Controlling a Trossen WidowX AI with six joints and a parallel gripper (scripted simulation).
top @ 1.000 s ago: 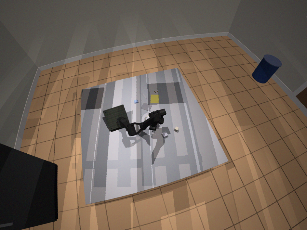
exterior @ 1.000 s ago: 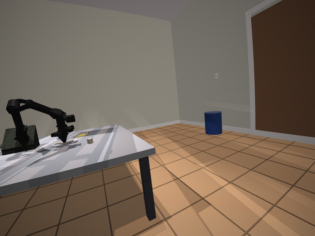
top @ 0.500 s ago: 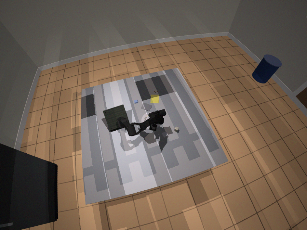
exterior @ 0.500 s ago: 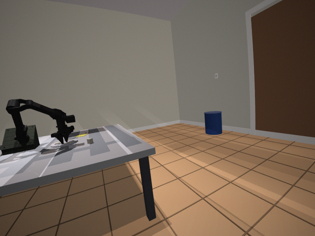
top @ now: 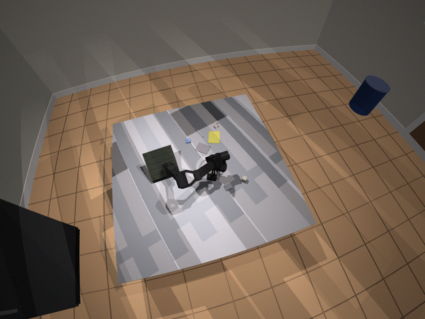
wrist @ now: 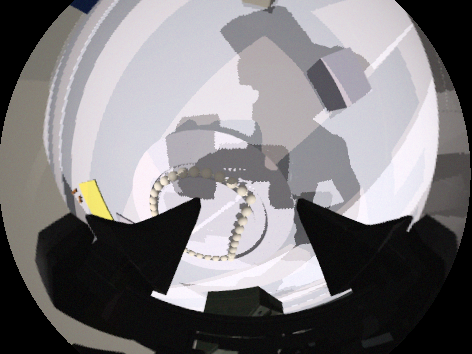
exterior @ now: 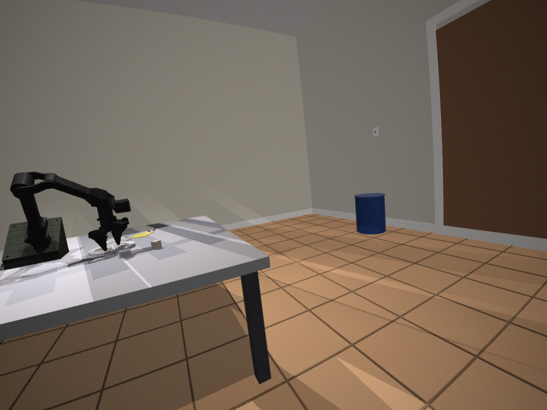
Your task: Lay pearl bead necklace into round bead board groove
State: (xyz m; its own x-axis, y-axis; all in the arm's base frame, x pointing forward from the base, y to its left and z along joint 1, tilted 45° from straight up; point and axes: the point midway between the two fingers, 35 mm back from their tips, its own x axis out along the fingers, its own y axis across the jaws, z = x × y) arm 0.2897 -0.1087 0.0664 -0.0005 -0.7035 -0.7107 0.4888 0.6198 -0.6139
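Right now my gripper tip is 10 mm past the round bead board, 60 mm to the right of it and 10 mm above it. Round my gripper tip: grey card (240 mm to the left, 20 mm below); then beige cube (180 mm ahead, 120 mm to the right); then white block (60 mm ahead, 130 mm to the right, 10 mm below).
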